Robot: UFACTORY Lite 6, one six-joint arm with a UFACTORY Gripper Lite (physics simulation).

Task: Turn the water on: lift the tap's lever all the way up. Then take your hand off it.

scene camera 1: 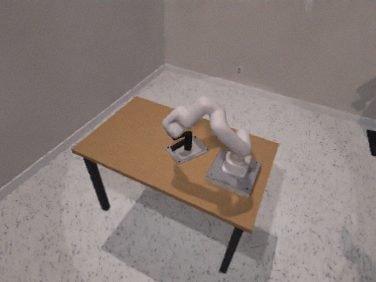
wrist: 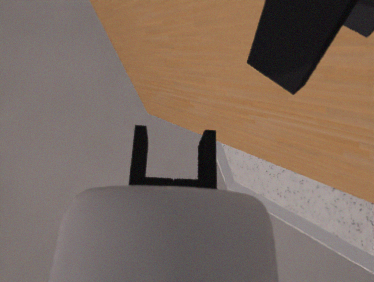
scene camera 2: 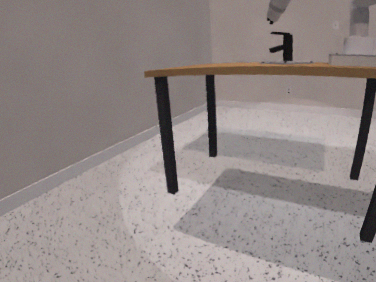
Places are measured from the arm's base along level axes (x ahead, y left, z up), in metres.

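Where they show: hand, its tool point: (wrist: 173, 158) (scene camera 2: 270, 20); arm's base, origin of its link: (scene camera 1: 233, 166) (scene camera 2: 356, 54).
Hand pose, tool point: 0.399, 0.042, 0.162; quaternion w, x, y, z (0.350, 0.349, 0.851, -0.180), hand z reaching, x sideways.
Note:
Each offset is from my tool point to the centre of the thing, as dx, dy, dz. "*": to the spot under its first point.
The black tap {* -0.085, -0.078, -0.121} (scene camera 1: 188, 142) (scene camera 2: 287, 47) stands upright on its light plate {* -0.076, +0.007, -0.200} (scene camera 1: 181, 159). Its lever {-0.042, -0.053, -0.059} (scene camera 2: 278, 33) (wrist: 300, 42) sticks out from the top, about level, above the spout {-0.034, -0.043, -0.132} (scene camera 2: 275, 49) that slants down. My gripper (scene camera 2: 270, 21) (wrist: 175, 129) is shut, its two finger bases meeting, with nothing in the gap between its fingers. In scene camera 2 it is tilted and stands a little above the lever's free end, apart from it. In the wrist view the lever lies up and right of the fingertips. In scene camera 1 the fingertips are hidden.
The wooden table (scene camera 1: 125, 135) (scene camera 2: 200, 71) (wrist: 180, 65) carries the tap and the arm's grey base plate (scene camera 1: 220, 177). The white arm (scene camera 1: 220, 125) arches over from the base toward the tap. The table's far edge and the wall show beyond the fingers in the wrist view.

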